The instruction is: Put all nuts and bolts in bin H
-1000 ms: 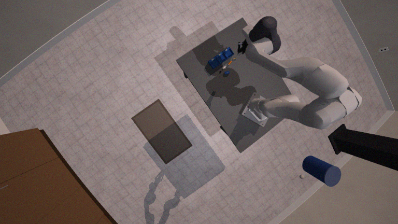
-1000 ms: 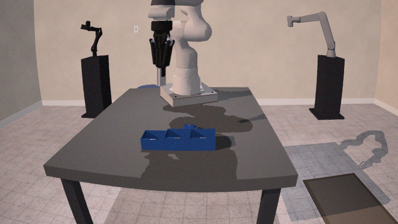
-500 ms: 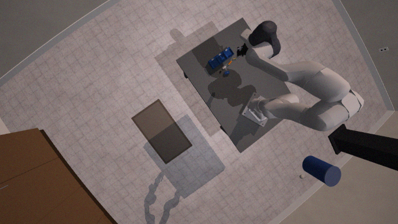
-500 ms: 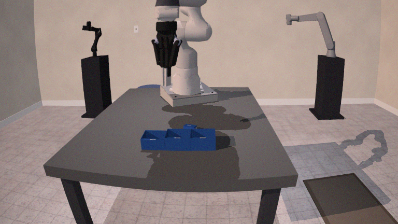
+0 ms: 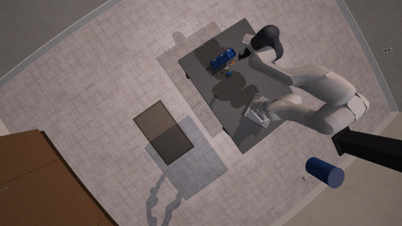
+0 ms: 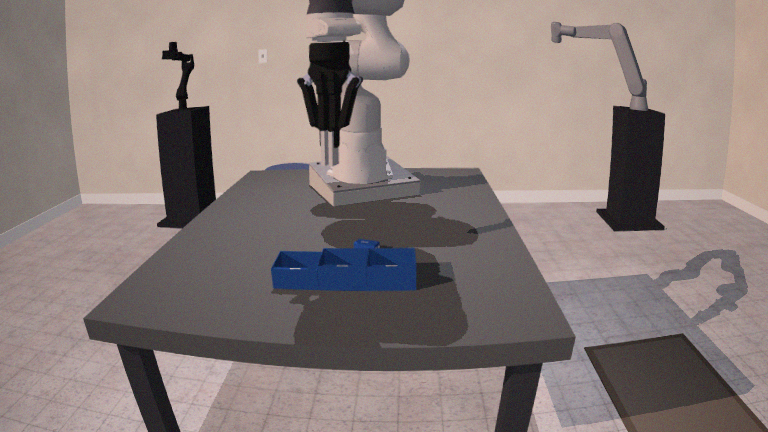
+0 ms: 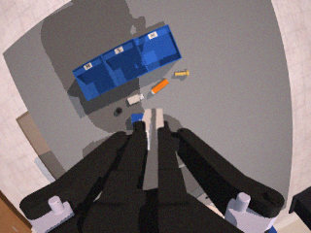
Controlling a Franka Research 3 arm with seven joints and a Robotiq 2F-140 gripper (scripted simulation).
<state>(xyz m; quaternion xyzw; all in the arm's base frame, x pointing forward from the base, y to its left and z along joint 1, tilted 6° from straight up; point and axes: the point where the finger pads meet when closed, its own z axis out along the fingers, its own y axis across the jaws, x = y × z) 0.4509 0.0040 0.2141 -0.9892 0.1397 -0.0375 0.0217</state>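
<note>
Right now the blue bin is 10 cm ahead of my hand, 4 cm to the left of it and 20 cm below it. Also, from my hand: orange stick-like thing: 2 cm ahead, 2 cm to the right, 22 cm below; blue block: 5 cm behind, 7 cm to the left, 21 cm below; yellow bolt: 3 cm ahead, 9 cm to the right, 22 cm below.
</note>
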